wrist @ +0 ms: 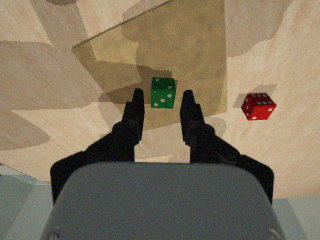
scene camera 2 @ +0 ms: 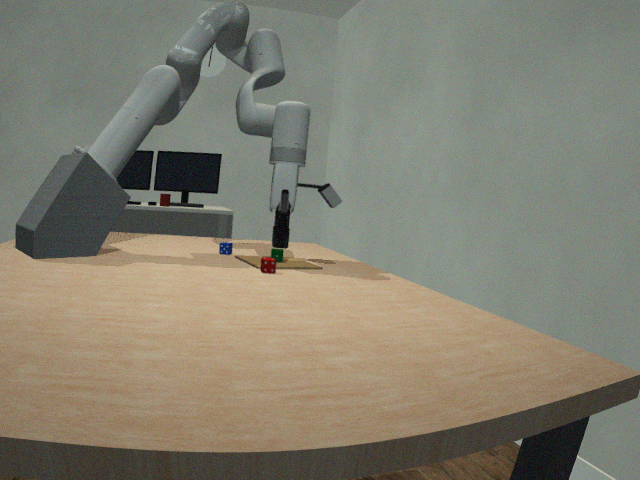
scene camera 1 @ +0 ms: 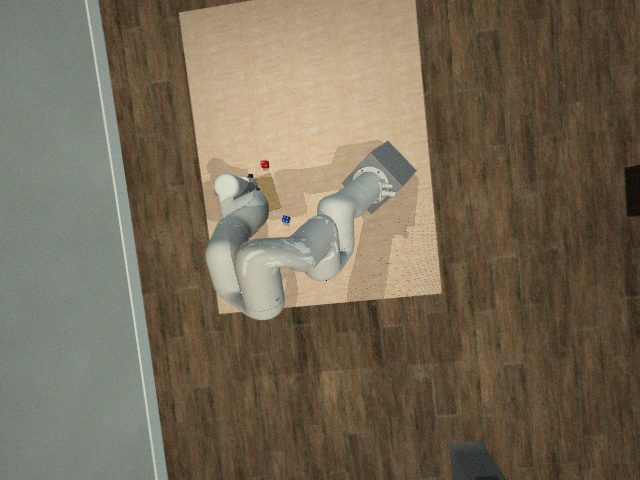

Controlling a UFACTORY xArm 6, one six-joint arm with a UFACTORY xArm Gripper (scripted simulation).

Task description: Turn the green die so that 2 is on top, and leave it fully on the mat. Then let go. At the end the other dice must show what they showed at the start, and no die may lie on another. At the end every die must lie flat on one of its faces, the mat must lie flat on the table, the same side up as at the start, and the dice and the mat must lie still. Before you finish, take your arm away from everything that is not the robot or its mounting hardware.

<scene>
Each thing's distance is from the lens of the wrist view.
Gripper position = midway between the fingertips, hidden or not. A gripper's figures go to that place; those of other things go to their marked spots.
gripper [wrist: 162, 101]: 0.14 m
mat [wrist: 191, 49]: 0.15 m
green die [wrist: 163, 90]: 0.14 m
red die [wrist: 259, 106]: 0.19 m
The marked spots on the red die and the mat are 0.10 m apart.
</scene>
